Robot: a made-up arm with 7 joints. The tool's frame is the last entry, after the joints.
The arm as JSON. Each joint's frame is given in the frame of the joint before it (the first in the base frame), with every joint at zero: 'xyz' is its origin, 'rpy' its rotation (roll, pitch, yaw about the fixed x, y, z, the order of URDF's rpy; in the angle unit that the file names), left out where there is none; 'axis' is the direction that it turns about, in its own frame. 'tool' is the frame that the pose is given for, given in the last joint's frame.
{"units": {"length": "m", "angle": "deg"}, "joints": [
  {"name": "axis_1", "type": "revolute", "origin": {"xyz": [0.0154, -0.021, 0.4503]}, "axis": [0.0, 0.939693, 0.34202]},
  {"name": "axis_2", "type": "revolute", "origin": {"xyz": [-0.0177, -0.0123, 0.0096]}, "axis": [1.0, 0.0, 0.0]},
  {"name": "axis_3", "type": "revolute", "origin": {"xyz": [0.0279, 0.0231, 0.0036]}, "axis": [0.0, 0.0, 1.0]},
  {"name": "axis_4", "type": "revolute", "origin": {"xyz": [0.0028, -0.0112, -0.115]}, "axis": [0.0, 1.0, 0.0]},
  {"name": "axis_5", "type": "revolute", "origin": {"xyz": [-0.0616, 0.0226, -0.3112]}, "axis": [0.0, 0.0, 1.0]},
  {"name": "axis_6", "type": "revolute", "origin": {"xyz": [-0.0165, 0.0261, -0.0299]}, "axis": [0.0, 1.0, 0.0]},
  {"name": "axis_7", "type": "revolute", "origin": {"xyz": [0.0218, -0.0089, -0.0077]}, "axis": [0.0, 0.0, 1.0]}
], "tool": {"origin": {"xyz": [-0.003, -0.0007, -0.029], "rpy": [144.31, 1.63, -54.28]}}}
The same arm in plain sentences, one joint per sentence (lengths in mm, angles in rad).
The arm has seven revolute joints in a row. What follows holds with every joint at zero, and every direction is one of the base frame's. The first joint sits 15.4 mm along +x and 21 mm along -y and 450.3 mm along +z from the base frame's origin and rotates about the direction (0, 0.9397, 0.342). The second joint sits 17.7 mm along -x and 12.3 mm along -y and 9.6 mm along +z from the first joint and rotates about +x. The third joint sits 27.9 mm along +x and 23.1 mm along +y and 3.6 mm along +z from the second joint and rotates about +z. The fourth joint sits 2.8 mm along +x and 11.2 mm along -y and 115 mm along -z from the third joint and rotates about +y. The fifth joint sits 61.6 mm along -x and 22.6 mm along +y and 311.2 mm along -z from the fourth joint and rotates about +z. The sixth joint sits 16.5 mm along -x and 26.1 mm along +y and 29.9 mm along -z from the fifth joint and rotates about +y. The seventh joint sits 21.8 mm along +x and 8.9 mm along -y and 7.7 mm along -z from the sixth joint and rotates about +z. The tool frame, which is the frame that the pose is given for, sits 3 mm along -x and 0.7 mm along -y and 29 mm along -z from the seventh joint; its axes are the base frame's turned by roll 2.5187, pitch 0.0284 and yaw -0.9474 rad (as in URDF: about the fixed x, then y, then z).
